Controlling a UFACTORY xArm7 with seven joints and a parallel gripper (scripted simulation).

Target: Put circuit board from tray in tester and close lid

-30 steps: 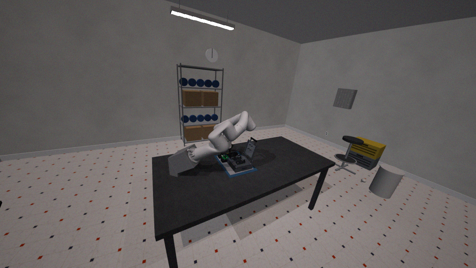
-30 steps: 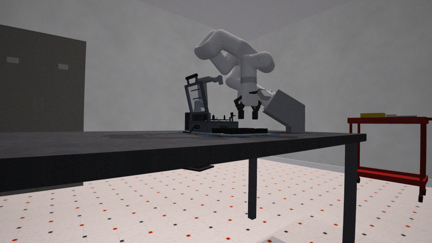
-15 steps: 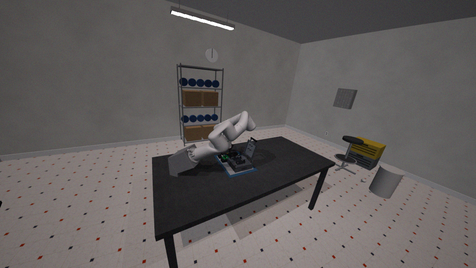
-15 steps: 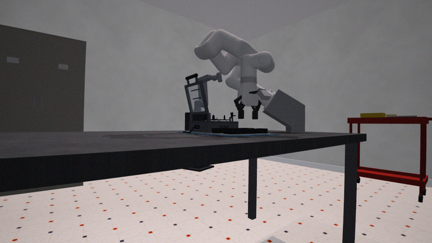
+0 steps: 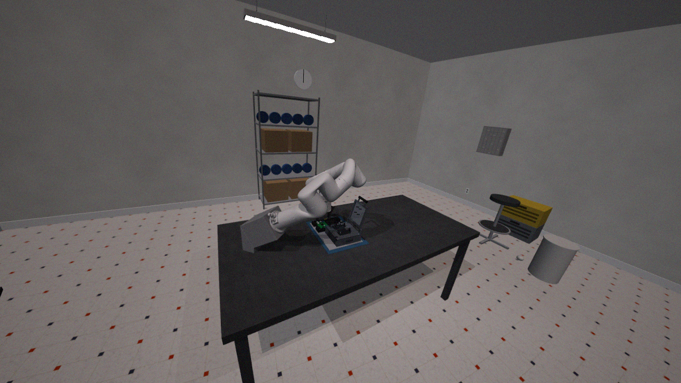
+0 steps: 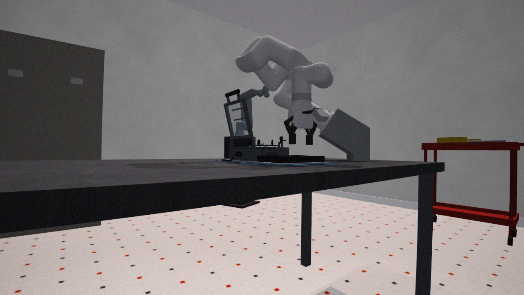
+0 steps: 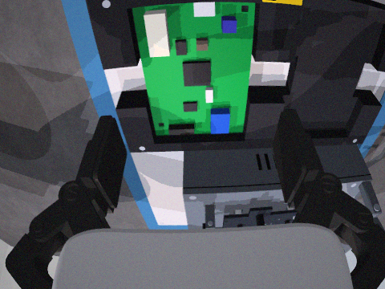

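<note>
Right now the circuit board is 60 mm below my hand. The rest, counted from my hand: tester: 160 mm to the right, 30 mm ahead, 30 mm above; then lid: 230 mm to the right, 110 mm ahead, 100 mm above; then latch hook: 100 mm to the right, 40 mm behind, 10 mm above.
</note>
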